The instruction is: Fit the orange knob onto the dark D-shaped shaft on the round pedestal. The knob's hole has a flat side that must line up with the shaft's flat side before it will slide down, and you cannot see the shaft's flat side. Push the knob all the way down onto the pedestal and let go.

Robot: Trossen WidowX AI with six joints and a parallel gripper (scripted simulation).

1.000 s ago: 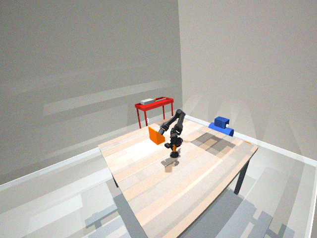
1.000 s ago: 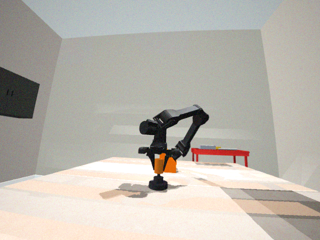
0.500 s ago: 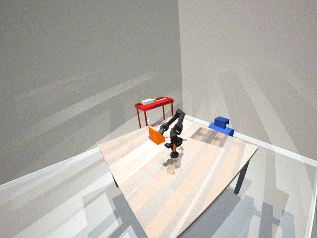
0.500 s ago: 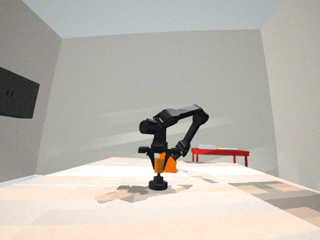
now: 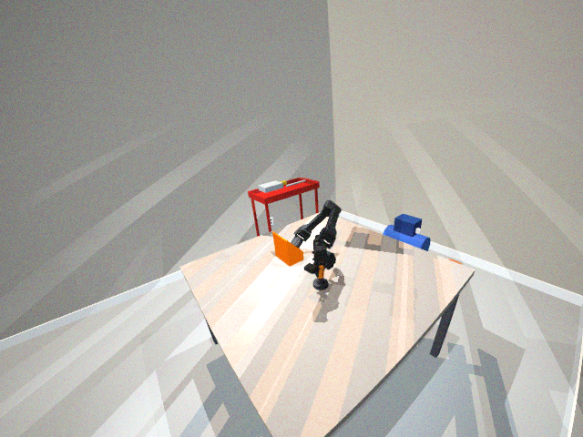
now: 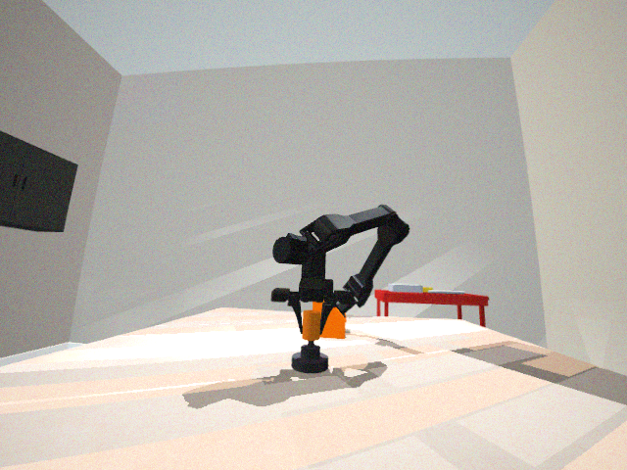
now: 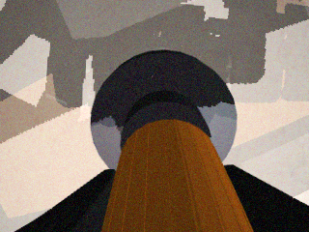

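My gripper tip is now 20 mm below the orange knob. The rest, counted from my gripper tip: dark round pedestal: 40 mm below.
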